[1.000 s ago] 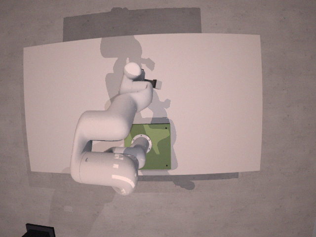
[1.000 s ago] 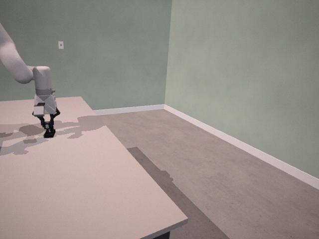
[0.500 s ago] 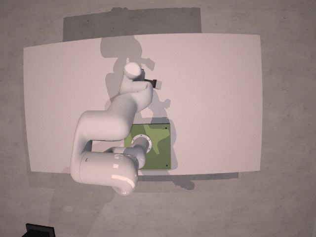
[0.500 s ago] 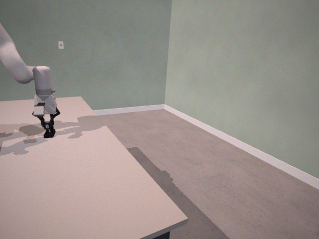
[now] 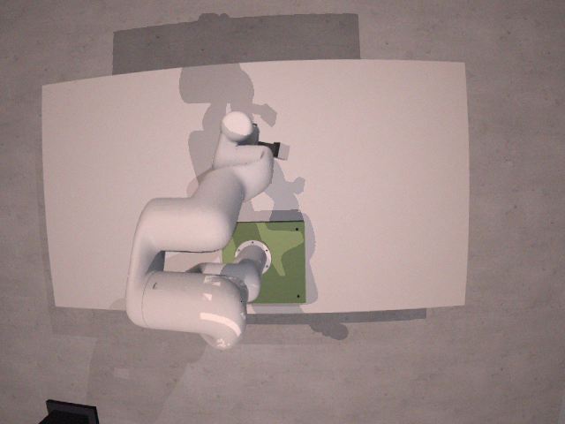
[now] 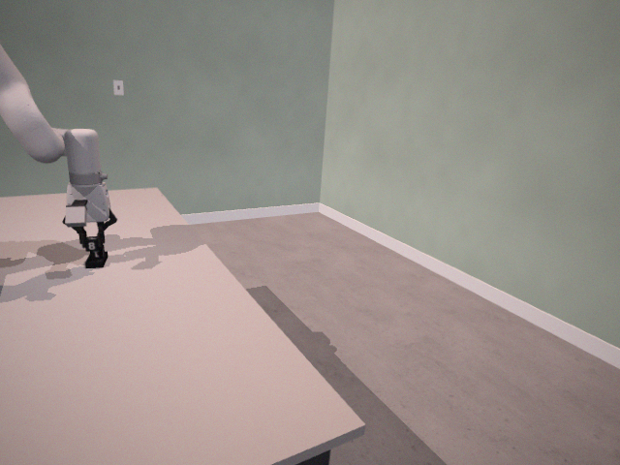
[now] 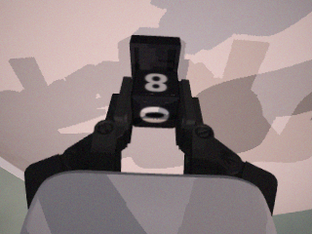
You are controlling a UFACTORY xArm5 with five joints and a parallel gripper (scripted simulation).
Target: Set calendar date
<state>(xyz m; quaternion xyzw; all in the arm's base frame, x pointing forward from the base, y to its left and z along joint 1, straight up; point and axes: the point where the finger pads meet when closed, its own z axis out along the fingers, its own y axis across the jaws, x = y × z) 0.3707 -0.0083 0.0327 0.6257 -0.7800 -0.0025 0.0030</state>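
Right now the black calendar tray is 20 mm to the left of my hand and 70 mm below it. Also, from my hand: black cube (10 mm below).
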